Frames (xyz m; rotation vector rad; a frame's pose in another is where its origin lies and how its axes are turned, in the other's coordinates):
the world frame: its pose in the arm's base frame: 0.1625 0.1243 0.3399 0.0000 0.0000 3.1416
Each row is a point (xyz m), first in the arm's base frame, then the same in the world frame.
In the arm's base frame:
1: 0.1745 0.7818 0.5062
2: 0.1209 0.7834 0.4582
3: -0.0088 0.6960 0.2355
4: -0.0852 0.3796 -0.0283
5: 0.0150 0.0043 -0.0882
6: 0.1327 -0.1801 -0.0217
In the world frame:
1: -0.0120 -0.6575 0.1663
2: 0.0416 -0.6591 0.1183
3: 0.1713 -0.5717 -0.1044
4: 0.2477 -0.2553 -0.3682
5: 0.1475 0.1200 -0.4281
6: 0.0298 0.3044 -0.3616

